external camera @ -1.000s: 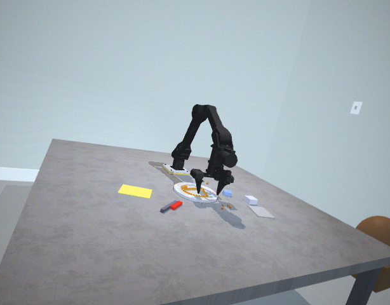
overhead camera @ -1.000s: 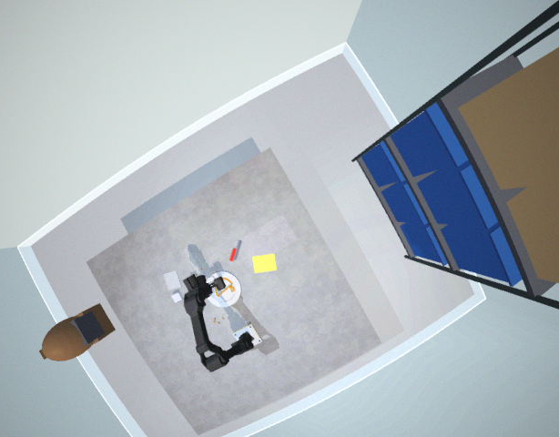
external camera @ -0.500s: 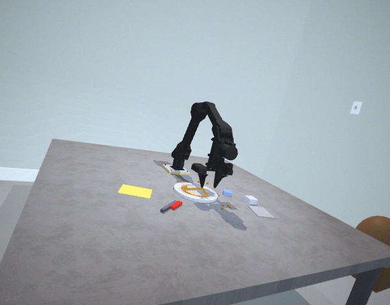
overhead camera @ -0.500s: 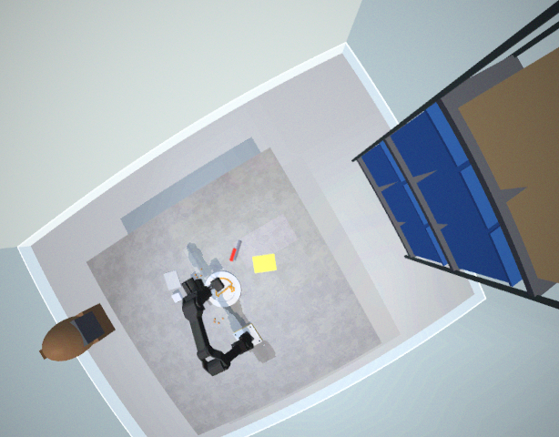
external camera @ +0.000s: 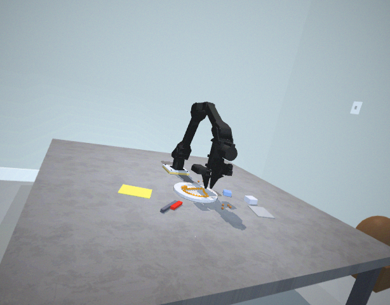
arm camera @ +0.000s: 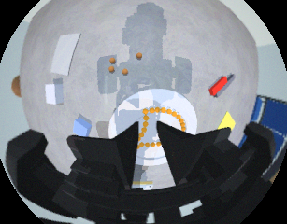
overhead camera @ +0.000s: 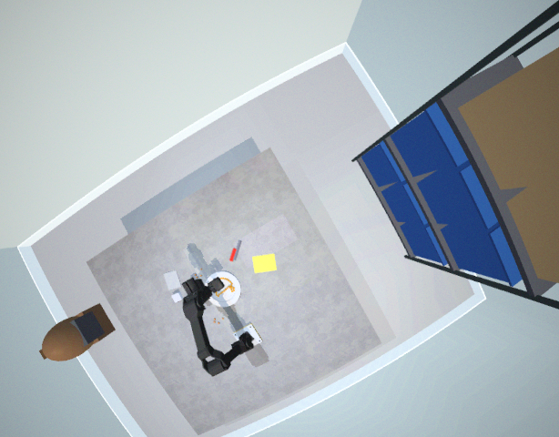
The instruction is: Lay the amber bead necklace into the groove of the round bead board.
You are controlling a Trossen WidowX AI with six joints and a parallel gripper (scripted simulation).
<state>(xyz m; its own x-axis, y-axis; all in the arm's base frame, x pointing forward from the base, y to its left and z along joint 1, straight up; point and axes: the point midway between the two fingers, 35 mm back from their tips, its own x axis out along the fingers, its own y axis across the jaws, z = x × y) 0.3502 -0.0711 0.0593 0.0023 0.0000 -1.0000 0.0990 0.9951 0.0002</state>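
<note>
Right now the round white bead board is 50 mm behind my gripper tip, 30 mm below it and 20 mm to the right of it. Also, from my gripper tip: white block: 210 mm to the left, 80 mm ahead, 30 mm below; then blue block: 150 mm to the left, 30 mm below, 20 mm behind; then grey tool: 210 mm to the right, 50 mm ahead, 40 mm below.
</note>
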